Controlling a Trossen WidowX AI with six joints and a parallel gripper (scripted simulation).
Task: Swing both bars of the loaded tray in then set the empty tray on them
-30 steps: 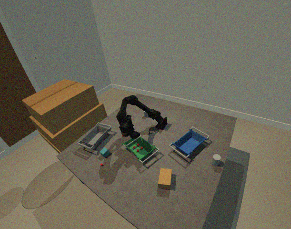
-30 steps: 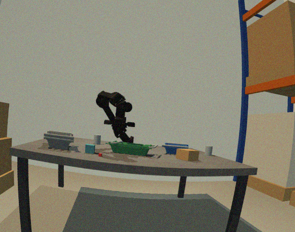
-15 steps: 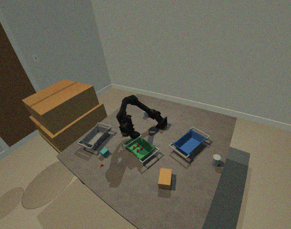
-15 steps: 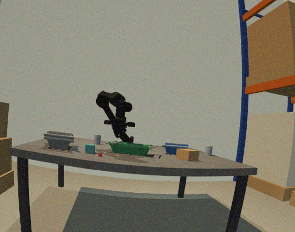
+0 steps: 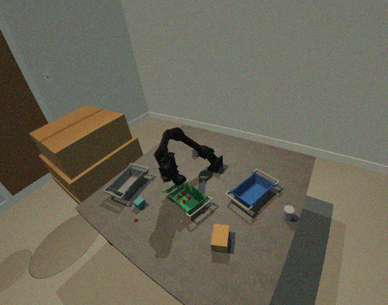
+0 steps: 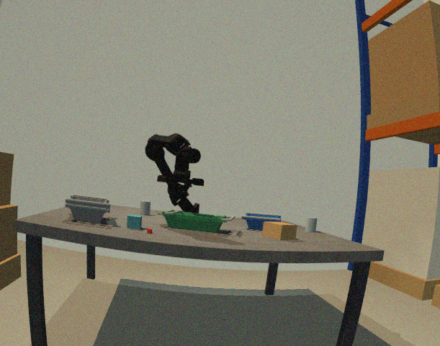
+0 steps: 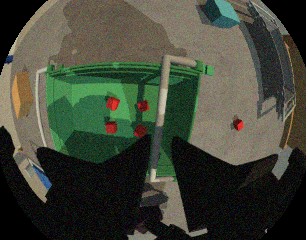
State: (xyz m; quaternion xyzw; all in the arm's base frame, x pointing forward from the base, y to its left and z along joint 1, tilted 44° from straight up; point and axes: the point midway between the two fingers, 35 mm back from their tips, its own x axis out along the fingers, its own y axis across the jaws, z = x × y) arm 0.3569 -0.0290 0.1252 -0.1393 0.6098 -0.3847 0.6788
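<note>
The blue tray is 44 cm to the left of my gripper tip, 19 cm behind it and 6 cm below it. The rest, counted from my gripper tip: red block (28 cm ahead, 13 cm to the right, 10 cm below); then orange box (38 cm to the left, 18 cm ahead, 8 cm below); then teal block (19 cm to the right, 18 cm ahead, 8 cm below).
</note>
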